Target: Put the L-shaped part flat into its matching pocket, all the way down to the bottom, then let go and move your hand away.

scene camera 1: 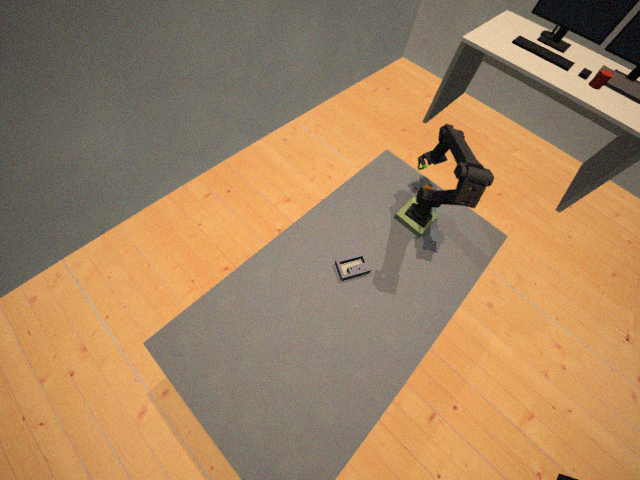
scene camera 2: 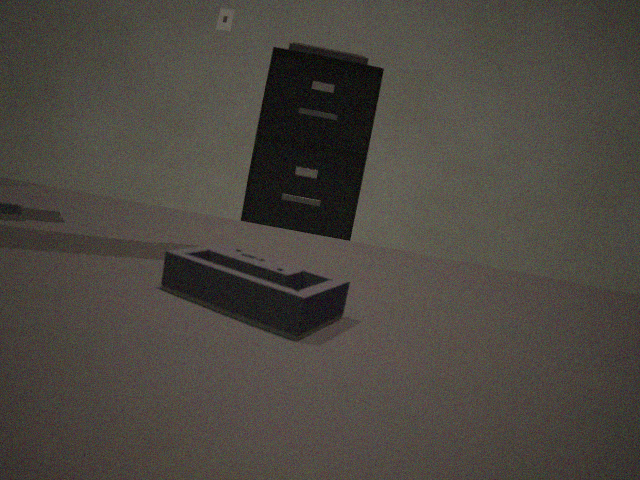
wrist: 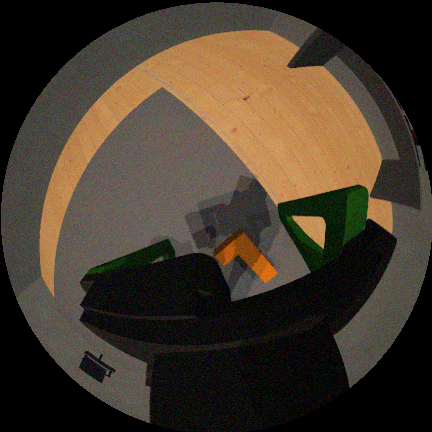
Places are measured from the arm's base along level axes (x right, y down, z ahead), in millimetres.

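Pixels of known places: gripper, fingertip midpoint: [scene camera 1: 425, 166] [wrist: 223, 228]; arm's base, origin of the base link: [scene camera 1: 418, 215].
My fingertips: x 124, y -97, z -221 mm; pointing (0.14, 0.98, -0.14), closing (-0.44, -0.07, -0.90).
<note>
For each thing: its top centre in the pictures, then the offset to it from my fingertips. "*": a spot on its surface instead. Level surfaces: height alone.
- orange L-shaped part, middle of its top: [wrist: 248, 265] dx -105, dy +104, dz +29 mm
- orange part, surface spot: [scene camera 1: 428, 187] * dx -73, dy +105, dz +7 mm
- small dark-walled block, middle of its top: [scene camera 2: 258, 265] [scene camera 1: 353, 265] dx -38, dy +97, dz +668 mm
- grey mat, its level: dy +134 mm
The orange L-shaped part [wrist: 256, 256] lies on the grey mat below the fingers in the wrist view. In scene camera 1 a bit of the orange part [scene camera 1: 428, 187] shows behind the arm, near its base. The pocket holder, a small dark-walled block [scene camera 1: 340, 270] [scene camera 2: 232, 290] with a grey top, stands on the mat away from the arm. Its L-shaped pocket [scene camera 1: 347, 264] is empty and pale inside. My gripper [scene camera 1: 422, 164] [wrist: 223, 228] has green fingers, stands open and empty, and hangs above the orange part, apart from it. The gripper does not show in scene camera 2.
The arm stands on a green base [scene camera 1: 407, 222] on the grey mat [scene camera 1: 289, 351]. A white desk [scene camera 1: 509, 28] with monitors, a keyboard and a red cup [scene camera 1: 599, 79] stands beyond the mat. A black drawer cabinet [scene camera 2: 310, 139] stands at the wall in scene camera 2.
</note>
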